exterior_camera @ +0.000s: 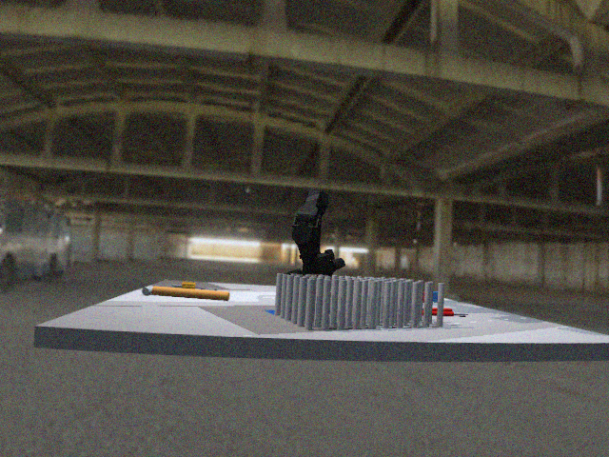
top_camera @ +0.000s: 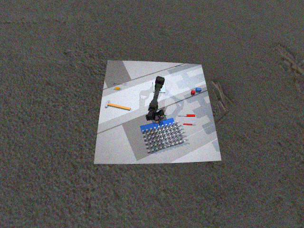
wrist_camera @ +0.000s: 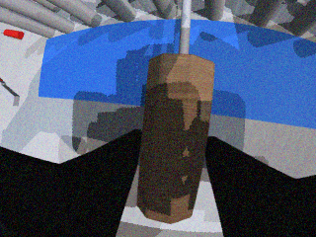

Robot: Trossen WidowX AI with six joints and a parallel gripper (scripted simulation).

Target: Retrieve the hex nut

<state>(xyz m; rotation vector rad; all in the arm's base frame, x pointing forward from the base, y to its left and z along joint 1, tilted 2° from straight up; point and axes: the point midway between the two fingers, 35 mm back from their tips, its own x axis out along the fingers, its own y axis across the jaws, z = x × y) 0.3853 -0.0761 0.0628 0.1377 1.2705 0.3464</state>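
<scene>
My gripper tip is 6 cm short of the blue taped strip, 4 cm above it and 1 cm to the right of it. Round my gripper tip: red cube (50 cm to the left, 32 cm behind, 2 cm below); hook tool (10 cm ahead, 2 cm to the left); small yellow tool (43 cm behind, 42 cm to the right, 2 cm below).
</scene>
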